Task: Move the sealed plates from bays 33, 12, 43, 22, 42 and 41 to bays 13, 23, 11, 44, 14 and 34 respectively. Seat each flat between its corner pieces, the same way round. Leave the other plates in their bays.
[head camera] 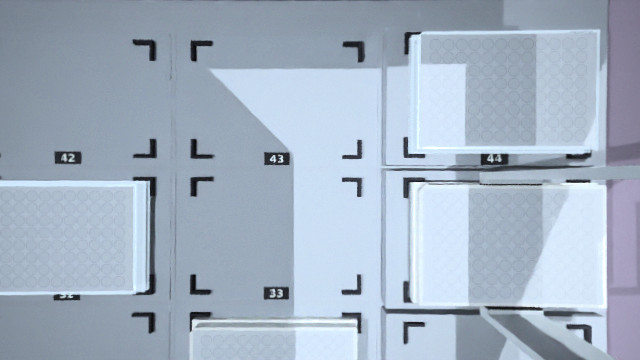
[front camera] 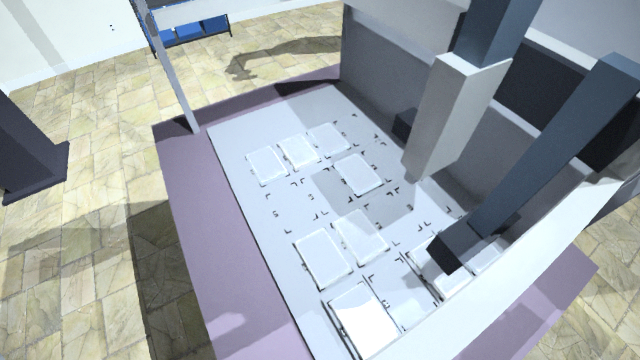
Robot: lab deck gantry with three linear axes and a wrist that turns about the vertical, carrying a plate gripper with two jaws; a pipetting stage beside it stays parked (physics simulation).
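Pixels of known places: gripper, fingertip midpoint: (head camera: 505,243); robot's base, origin of the base link: (front camera: 244,157).
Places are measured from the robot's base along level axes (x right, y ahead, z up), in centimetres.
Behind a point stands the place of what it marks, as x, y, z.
Note:
My gripper (head camera: 510,246) @[-25.8, 56.1, 2.7] is shut on a sealed plate (head camera: 505,245) @[-25.9, 55.6, 3.4] (front camera: 452,286) @[-24.5, 61.0, 3.4], with jaws against its two long edges. The plate lies low at bay 34, level, over the corner pieces; its underside is hidden. In the front view the jaws are hidden by the dark gripper head (front camera: 449,249). Another plate (head camera: 500,92) @[-36.4, 55.6, 2.9] (front camera: 485,256) @[-36.8, 60.5, 2.9] sits in bay 44. In the front view plates stand in bay 11 (front camera: 266,165) @[-4.4, 7.7, 1.5], bay 13 (front camera: 322,257) @[-4.3, 40.0, 1.4], bay 23 (front camera: 360,236) @[-15.0, 40.1, 1.4] and bay 14 (front camera: 362,315) @[-4.6, 55.3, 2.9]. Bays 33, 43, 12, 22 and 41 hold no plate, nor does the visible part of bay 42.
Other plates sit in bay 21 (front camera: 298,151) @[-15.1, 7.5, 1.5], bay 31 (front camera: 328,139) @[-25.7, 7.6, 1.4] and bay 32 (front camera: 357,174) @[-25.4, 23.9, 1.4] (head camera: 65,237) @[-26.1, 24.2, 1.4]. The pale block of the pipetting stage (front camera: 442,112) hangs over the deck's far side. A white beam (front camera: 500,270) @[-8.4, 61.3, 40.0] crosses the front view at the lower right.

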